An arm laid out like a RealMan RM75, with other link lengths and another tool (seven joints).
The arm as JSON. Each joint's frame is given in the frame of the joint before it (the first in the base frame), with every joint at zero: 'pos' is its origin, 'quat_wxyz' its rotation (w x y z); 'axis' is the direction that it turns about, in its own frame. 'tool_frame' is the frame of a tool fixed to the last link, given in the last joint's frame.
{
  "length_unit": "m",
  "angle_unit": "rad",
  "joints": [
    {
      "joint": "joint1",
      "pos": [
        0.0,
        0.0,
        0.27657
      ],
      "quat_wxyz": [
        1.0,
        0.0,
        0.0,
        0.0
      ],
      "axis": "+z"
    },
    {
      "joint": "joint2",
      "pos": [
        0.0,
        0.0,
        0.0
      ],
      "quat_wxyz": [
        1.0,
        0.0,
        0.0,
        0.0
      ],
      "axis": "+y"
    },
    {
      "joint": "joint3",
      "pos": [
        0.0,
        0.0,
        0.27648
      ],
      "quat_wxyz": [
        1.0,
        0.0,
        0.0,
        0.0
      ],
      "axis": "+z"
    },
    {
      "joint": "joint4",
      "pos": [
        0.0,
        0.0,
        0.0
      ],
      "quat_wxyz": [
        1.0,
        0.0,
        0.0,
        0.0
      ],
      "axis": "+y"
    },
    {
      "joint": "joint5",
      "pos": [
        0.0,
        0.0,
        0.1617
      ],
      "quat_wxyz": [
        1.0,
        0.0,
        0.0,
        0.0
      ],
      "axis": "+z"
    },
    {
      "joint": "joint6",
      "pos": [
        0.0,
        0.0,
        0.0
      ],
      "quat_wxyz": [
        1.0,
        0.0,
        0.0,
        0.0
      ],
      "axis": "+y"
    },
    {
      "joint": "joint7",
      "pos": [
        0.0,
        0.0,
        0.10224
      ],
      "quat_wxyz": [
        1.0,
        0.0,
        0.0,
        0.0
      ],
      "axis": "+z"
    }
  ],
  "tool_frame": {
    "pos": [
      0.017,
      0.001,
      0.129
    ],
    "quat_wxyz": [
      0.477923,
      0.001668,
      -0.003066,
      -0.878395
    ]
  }
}
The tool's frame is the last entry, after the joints.
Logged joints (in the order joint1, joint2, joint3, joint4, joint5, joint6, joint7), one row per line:
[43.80, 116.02, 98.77, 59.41, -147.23, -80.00, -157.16]
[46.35, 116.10, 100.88, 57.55, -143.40, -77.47, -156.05]
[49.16, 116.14, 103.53, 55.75, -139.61, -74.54, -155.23]
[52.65, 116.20, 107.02, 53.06, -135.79, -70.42, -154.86]
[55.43, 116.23, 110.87, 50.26, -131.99, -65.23, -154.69]
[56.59, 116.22, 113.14, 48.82, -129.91, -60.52, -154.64]
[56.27, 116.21, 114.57, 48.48, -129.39, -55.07, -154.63]
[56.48, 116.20, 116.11, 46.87, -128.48, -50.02, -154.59]
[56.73, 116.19, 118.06, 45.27, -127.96, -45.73, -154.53]
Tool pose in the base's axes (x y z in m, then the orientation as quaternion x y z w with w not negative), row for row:
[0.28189, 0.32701, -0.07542, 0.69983, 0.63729, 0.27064, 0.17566]
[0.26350, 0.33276, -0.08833, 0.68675, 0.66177, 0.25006, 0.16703]
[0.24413, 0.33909, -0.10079, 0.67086, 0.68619, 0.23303, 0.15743]
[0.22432, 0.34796, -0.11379, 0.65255, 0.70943, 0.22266, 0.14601]
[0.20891, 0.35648, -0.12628, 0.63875, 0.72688, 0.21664, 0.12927]
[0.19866, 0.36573, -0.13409, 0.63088, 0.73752, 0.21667, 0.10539]
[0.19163, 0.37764, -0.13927, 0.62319, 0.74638, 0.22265, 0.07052]
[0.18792, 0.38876, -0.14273, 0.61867, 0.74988, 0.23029, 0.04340]
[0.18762, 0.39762, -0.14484, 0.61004, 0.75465, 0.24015, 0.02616]
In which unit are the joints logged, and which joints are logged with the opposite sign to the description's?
The joints are logged in degrees. Opposite sign: joint3, joint4, joint7.
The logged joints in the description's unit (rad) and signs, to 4 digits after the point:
[0.7645, 2.0249, -1.7239, -1.0369, -2.5696, -1.3963, 2.7430]
[0.8090, 2.0263, -1.7607, -1.0044, -2.5028, -1.3521, 2.7236]
[0.8580, 2.0270, -1.8069, -0.9730, -2.4367, -1.3010, 2.7093]
[0.9189, 2.0281, -1.8679, -0.9261, -2.3700, -1.2291, 2.7028]
[0.9674, 2.0286, -1.9350, -0.8772, -2.3037, -1.1385, 2.6998]
[0.9877, 2.0284, -1.9747, -0.8521, -2.2674, -1.0563, 2.6990]
[0.9821, 2.0282, -1.9996, -0.8461, -2.2583, -0.9612, 2.6988]
[0.9858, 2.0281, -2.0265, -0.8180, -2.2424, -0.8730, 2.6981]
[0.9901, 2.0279, -2.0605, -0.7901, -2.2333, -0.7981, 2.6971]

